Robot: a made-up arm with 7 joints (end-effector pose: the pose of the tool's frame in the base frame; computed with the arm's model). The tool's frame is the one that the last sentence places.
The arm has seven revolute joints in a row. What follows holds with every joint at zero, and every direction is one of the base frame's.
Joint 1 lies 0.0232 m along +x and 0.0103 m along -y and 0.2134 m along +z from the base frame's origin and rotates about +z.
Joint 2 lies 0.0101 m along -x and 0.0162 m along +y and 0.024 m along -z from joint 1 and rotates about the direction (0, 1, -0.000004).
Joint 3 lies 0.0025 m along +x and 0.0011 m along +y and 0.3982 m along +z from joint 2 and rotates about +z.
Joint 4 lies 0.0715 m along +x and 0.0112 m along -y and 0.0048 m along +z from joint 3 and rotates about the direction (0, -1, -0.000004).
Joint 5 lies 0.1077 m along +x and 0.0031 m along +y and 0.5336 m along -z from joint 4 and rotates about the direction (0, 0.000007, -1).
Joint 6 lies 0.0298 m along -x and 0.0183 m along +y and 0.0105 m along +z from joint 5 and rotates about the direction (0, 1, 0.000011).
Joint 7 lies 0.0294 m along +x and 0.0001 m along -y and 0.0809 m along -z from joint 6 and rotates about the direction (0, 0.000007, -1).
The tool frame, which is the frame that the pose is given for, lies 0.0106 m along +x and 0.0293 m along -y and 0.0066 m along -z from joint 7; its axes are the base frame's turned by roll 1.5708, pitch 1.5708 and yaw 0 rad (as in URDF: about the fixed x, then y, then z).
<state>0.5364 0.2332 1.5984 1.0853 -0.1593 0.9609 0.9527</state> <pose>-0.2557 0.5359 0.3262 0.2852 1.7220 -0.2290</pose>
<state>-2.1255 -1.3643 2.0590 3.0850 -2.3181 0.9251 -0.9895</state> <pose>0.5658 0.8374 0.4742 -1.7082 -1.4606 -0.9610</pose>
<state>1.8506 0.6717 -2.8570 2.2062 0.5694 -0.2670 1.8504</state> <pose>0.1077 0.1717 1.1491 2.1666 -0.2843 2.0403</pose>
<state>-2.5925 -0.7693 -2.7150 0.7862 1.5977 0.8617 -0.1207</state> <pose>0.2165 0.4312 -0.1272 -1.2054 -1.9195 1.9043</pose>
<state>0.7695 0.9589 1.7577 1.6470 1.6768 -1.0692 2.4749</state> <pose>-0.1090 0.7521 0.5684 -0.4784 0.6934 1.6150</pose>
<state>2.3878 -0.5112 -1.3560 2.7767 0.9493 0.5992 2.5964</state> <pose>0.4197 -0.1648 1.1152 -0.3005 -1.2969 0.4522</pose>
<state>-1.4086 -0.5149 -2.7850 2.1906 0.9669 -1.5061 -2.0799</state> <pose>-0.1674 0.6854 0.7371 1.2353 -0.1085 0.6589</pose>
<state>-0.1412 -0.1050 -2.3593 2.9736 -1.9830 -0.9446 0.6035</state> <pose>-0.1100 -0.0558 1.1510 -0.9563 0.0434 -1.5960</pose>
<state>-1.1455 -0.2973 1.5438 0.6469 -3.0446 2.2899 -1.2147</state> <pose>0.5599 0.2292 0.3403 -2.0939 -0.8846 -1.7295</pose>
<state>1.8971 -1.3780 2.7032 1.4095 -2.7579 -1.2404 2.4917</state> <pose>-0.1101 -0.5491 -0.2818 -1.7016 -1.1710 1.5363</pose>
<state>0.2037 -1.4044 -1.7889 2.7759 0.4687 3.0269 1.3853</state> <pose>-0.7683 -0.3198 0.3086 -1.9437 -0.4071 0.3460</pose>
